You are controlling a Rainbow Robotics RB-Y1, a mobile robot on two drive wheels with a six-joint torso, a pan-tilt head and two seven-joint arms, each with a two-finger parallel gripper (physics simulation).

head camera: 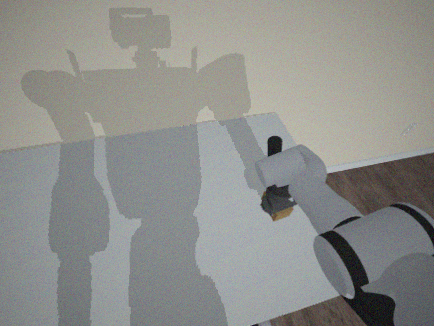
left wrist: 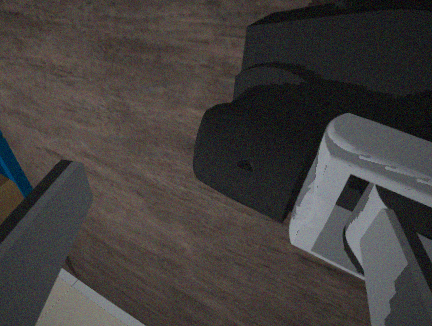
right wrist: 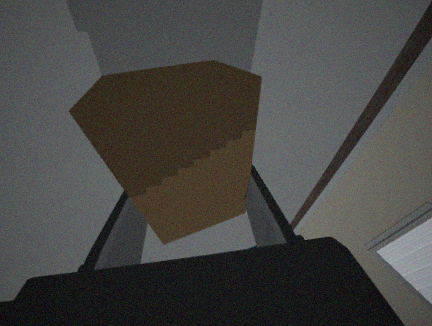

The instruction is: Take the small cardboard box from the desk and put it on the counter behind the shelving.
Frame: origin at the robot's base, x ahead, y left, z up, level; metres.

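Where they show: left gripper, fingertip midpoint: (left wrist: 226, 203); right gripper, fingertip midpoint: (head camera: 280, 209) (right wrist: 195, 179).
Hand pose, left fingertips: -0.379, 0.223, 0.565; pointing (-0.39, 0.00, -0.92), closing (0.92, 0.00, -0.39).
Observation:
After its pixels a point has its place, as x, y, z.
The small cardboard box (head camera: 283, 214) @[0.347, -0.251, 0.758] (right wrist: 175, 125) @[0.423, -0.230, 0.771] is brown and sits at the white desk (head camera: 250, 270) @[0.198, -0.125, 0.720] (right wrist: 325, 75) @[0.451, -0.358, 0.721], near its right side in the head view. My right gripper (head camera: 277, 201) @[0.372, -0.251, 0.745] (right wrist: 195, 179) @[0.372, -0.251, 0.745] is shut on the box, with one finger against each side of it in the right wrist view. The gripper and wrist hide part of the box in the head view. Whether the box touches the desk I cannot tell. My left gripper (left wrist: 226, 203) @[-0.379, 0.223, 0.565] is open and empty above the floor. The counter does not show in the head view.
A beige wall (head camera: 325, 65) @[0.934, -0.548, 0.942] stands behind the desk, with brown wooden floor (head camera: 390, 185) @[0.849, -1.509, 0.000] (left wrist: 125, 125) @[-1.052, -0.355, 0.001] at its right. My dark base (left wrist: 250, 150) @[-0.453, 0.052, 0.336] is below the left gripper. A blue post (left wrist: 14, 167) @[-2.166, -1.144, 0.037] and a brown surface (left wrist: 7, 197) @[-2.159, -1.322, 0.170] show at the left wrist view's left edge.

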